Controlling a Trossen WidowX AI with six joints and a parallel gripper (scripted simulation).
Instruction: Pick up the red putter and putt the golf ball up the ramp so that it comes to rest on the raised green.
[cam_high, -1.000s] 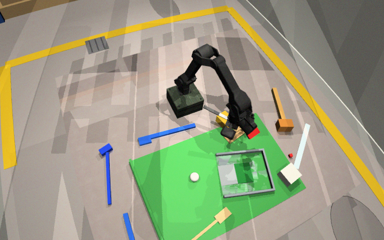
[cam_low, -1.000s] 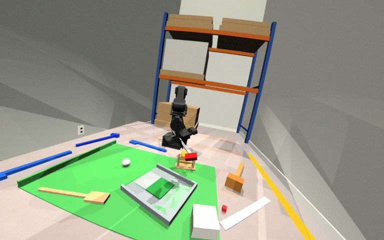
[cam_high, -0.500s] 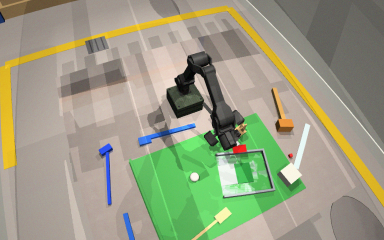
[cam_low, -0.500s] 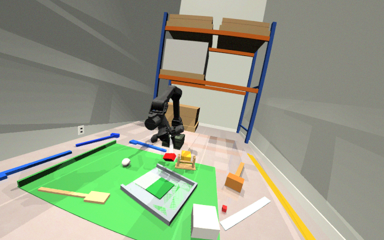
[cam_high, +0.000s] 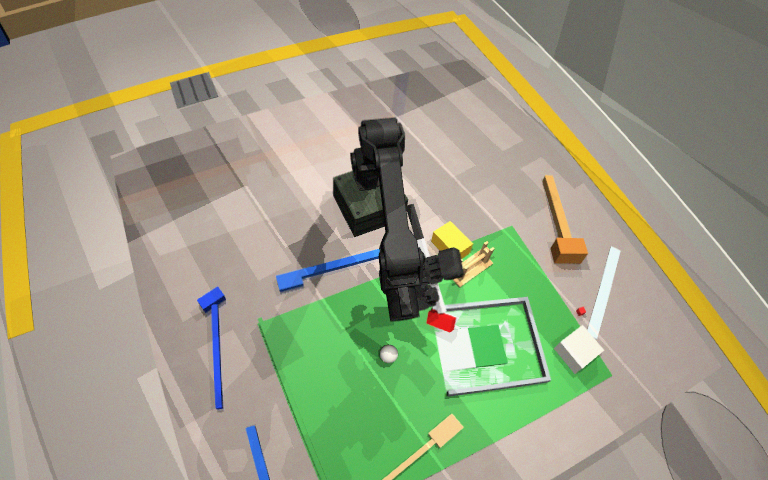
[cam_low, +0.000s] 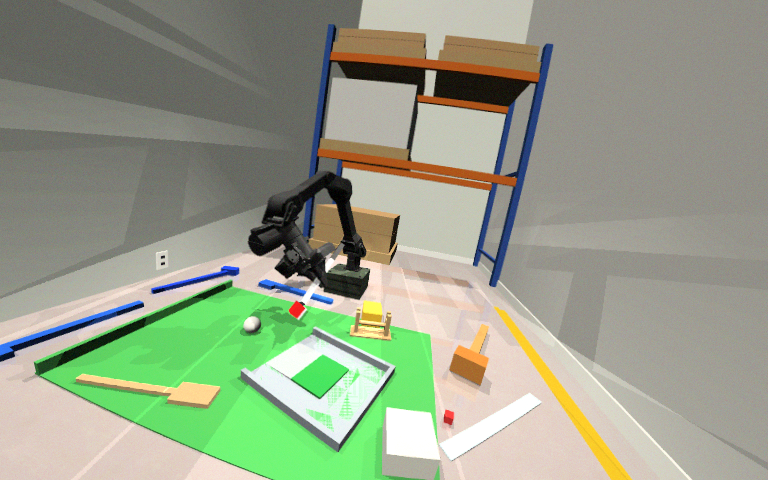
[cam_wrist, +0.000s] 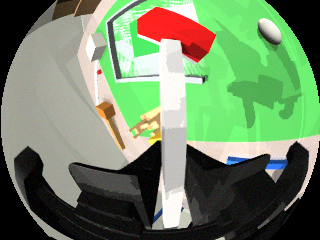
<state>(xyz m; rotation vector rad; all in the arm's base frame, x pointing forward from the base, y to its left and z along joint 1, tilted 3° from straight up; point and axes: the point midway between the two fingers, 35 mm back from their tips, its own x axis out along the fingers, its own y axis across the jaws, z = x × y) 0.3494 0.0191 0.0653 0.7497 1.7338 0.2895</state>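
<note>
Right now the white golf ball is 110 mm ahead of my gripper tip, 150 mm to the right of it and 110 mm below it. The rest, counted from my gripper tip: green mat 140 mm ahead, 30 mm to the right, 130 mm below; wooden stand 50 mm behind, 140 mm to the left, 100 mm below; yellow block 120 mm behind, 120 mm to the left, 110 mm below.
</note>
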